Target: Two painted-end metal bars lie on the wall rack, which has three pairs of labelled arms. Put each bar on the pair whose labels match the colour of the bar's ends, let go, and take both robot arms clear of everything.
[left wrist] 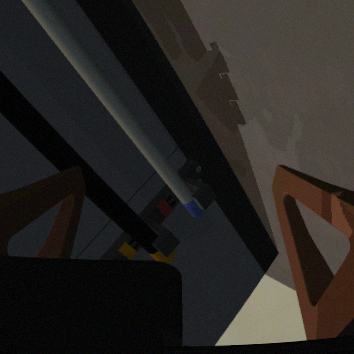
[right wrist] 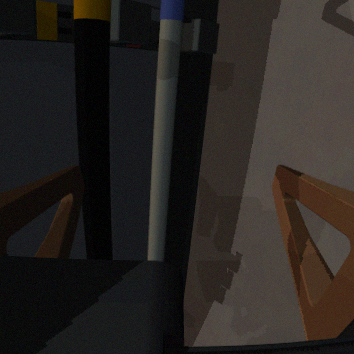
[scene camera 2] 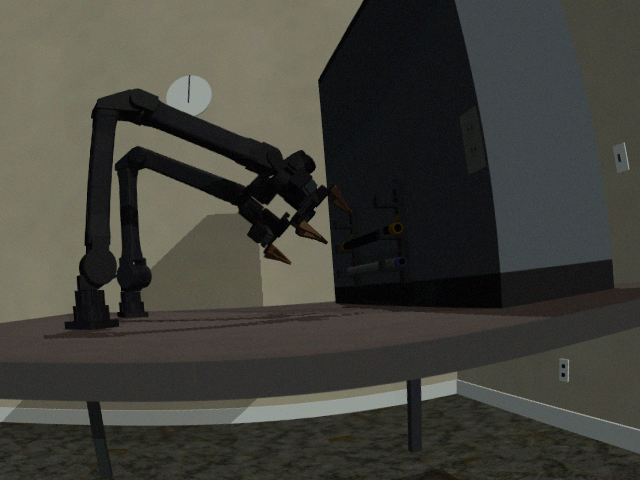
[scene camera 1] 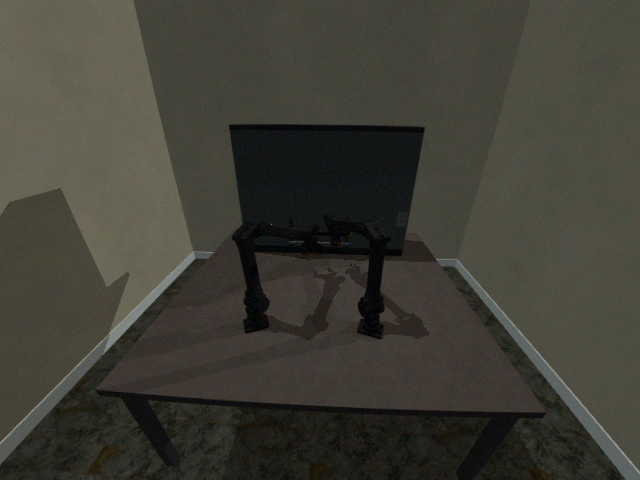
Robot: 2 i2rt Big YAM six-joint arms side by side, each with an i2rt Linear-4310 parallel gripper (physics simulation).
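Frame: origin at the left arm's base, x ahead, y left, z up, level; centimetres.
Seen in the pictures: left gripper, between the fingertips: [left wrist: 178, 176] [scene camera 2: 301, 251]; right gripper, between the fingertips: [right wrist: 177, 175] [scene camera 2: 339, 228]; left arm's base, origin of its link: [scene camera 2: 132, 316] [scene camera 1: 256, 324]; right arm's base, origin of its link: [scene camera 2: 92, 327] [scene camera 1: 370, 329].
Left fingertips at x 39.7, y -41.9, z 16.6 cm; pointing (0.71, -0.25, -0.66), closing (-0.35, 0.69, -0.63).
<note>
Pixels of each thing's top centre, then the offset from my left fingertips to it. "spot": a spot on its surface instead. Level surfaces: height alone.
- silver bar with blue ends, centre of its top: [left wrist: 72, 65] [right wrist: 150, 230] [scene camera 2: 370, 263] [scene camera 1: 319, 241] dx +13.6, dy -12.3, dz -4.8 cm
- red label, a spot on its surface: [left wrist: 165, 207] spot: dx +22.9, dy +6.2, dz -2.9 cm
- black bar with yellow ends, centre of its top: [left wrist: 14, 127] [right wrist: 88, 268] [scene camera 2: 366, 234] dx +13.8, dy -11.4, dz +3.2 cm
- blue label, a spot on its surface: [scene camera 2: 393, 186] spot: dx +6.5, dy -31.3, dz +12.3 cm
- table, height of its surface: dz -16.6 cm
- pale socket plate, centre of its top: [scene camera 2: 467, 111] [scene camera 1: 403, 211] dx -7.1, dy -67.4, dz +19.1 cm
A silver bar with blue ends [scene camera 1: 296, 242] [scene camera 2: 367, 267] [left wrist: 115, 110] [right wrist: 162, 140] lies on the lowest pair of rack arms, beside the red label [left wrist: 165, 207]. A black bar with yellow ends [scene camera 2: 369, 239] [left wrist: 45, 142] [right wrist: 93, 125] lies on the middle pair, beside the yellow label [left wrist: 127, 249] [right wrist: 46, 20]. The top pair, with the blue label [scene camera 2: 393, 186], holds no bar. My left gripper [left wrist: 178, 176] is open, back from the rack; one finger is hidden in scene camera 2. My right gripper [scene camera 2: 339, 227] [right wrist: 177, 175] is open and empty, in front of the bars and apart from them.
The rack is fixed to a tall dark board [scene camera 1: 325, 175] [scene camera 2: 413, 103] standing on the table [scene camera 1: 320, 372] [scene camera 2: 232, 346]. Both forearms reach inward, with the grippers close to each other. A pale socket plate [scene camera 1: 401, 219] [scene camera 2: 473, 139] is on the board.
</note>
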